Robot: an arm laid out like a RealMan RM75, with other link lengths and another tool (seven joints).
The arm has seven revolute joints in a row. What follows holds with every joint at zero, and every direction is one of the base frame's. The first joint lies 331.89 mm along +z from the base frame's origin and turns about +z. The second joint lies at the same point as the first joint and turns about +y. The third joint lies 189.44 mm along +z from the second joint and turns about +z. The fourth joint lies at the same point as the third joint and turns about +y. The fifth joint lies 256.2 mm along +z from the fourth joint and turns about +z. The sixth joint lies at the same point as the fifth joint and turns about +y. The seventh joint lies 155.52 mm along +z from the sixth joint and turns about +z. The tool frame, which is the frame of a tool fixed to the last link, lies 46 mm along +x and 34 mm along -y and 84 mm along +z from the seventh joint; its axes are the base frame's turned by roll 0, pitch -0.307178 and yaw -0.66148 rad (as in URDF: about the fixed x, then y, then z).
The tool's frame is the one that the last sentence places.
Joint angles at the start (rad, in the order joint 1, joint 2, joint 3, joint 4, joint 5, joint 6, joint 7): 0.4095, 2.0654, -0.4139, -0.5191, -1.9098, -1.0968, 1.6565
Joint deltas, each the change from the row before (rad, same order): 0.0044, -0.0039, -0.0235, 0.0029, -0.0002, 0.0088, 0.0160; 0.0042, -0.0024, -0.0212, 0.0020, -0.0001, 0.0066, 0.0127; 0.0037, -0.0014, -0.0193, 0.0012, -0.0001, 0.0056, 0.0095; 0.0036, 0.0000, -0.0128, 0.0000, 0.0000, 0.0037, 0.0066; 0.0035, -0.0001, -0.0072, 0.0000, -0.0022, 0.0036, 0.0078; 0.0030, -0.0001, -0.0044, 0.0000, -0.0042, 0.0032, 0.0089; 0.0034, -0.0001, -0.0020, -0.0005, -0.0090, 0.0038, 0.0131
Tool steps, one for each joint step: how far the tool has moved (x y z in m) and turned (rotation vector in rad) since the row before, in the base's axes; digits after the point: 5 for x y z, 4 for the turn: -0.00154, 0.00096, -0.00292, -0.0162, -0.0016, -0.0016; -0.00193, 0.00088, -0.00301, -0.0150, -0.0018, 0.0009; -0.00187, 0.00076, -0.00287, -0.0137, -0.0030, 0.0024; -0.00192, 0.00098, -0.00210, -0.0089, -0.0015, 0.0028; -0.00121, 0.00078, -0.00136, -0.0061, 0.0000, -0.0005; -0.00069, 0.00034, -0.00115, -0.0056, 0.0008, -0.0027; -0.00015, -0.00007, -0.00113, -0.0069, 0.0012, -0.0062
